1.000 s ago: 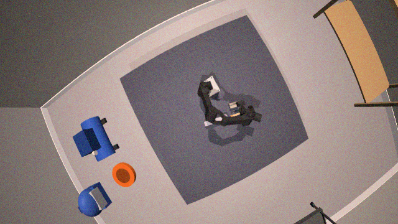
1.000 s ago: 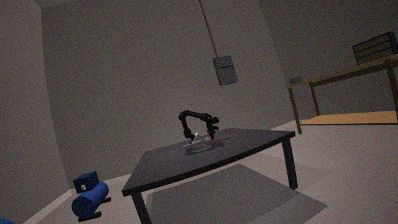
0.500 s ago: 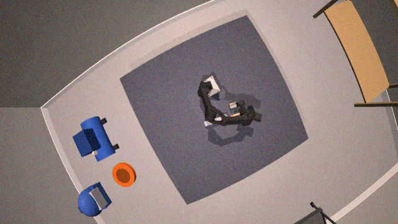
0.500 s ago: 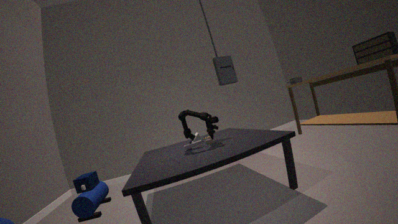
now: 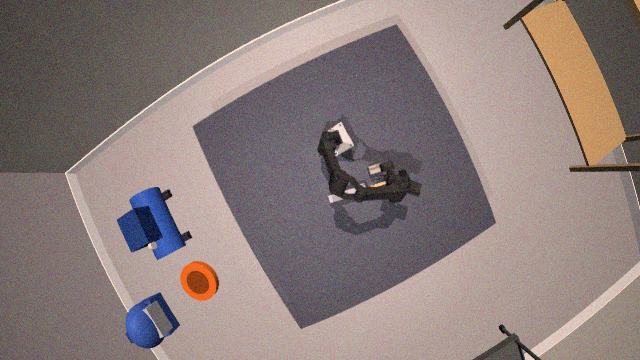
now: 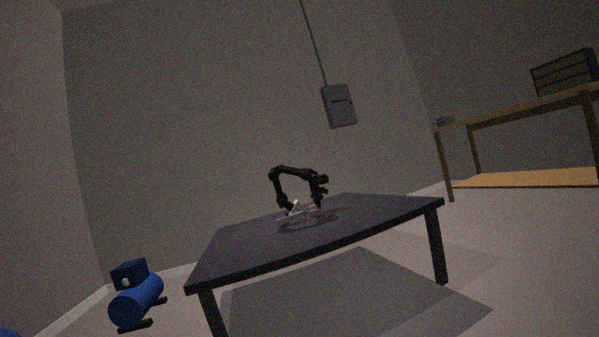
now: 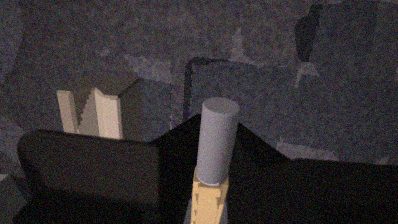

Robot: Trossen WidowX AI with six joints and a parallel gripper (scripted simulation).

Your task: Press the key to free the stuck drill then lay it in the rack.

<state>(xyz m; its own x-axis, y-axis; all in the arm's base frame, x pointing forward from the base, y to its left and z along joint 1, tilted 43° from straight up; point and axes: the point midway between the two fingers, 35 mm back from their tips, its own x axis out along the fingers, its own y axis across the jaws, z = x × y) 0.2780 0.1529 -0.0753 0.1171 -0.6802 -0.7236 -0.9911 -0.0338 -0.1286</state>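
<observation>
Right now the rack is 8 cm behind my gripper tip, 3 cm to the right of it and 3 cm below it. Also, from my gripper tip: drill 4 cm to the right, 3 cm above.
</observation>
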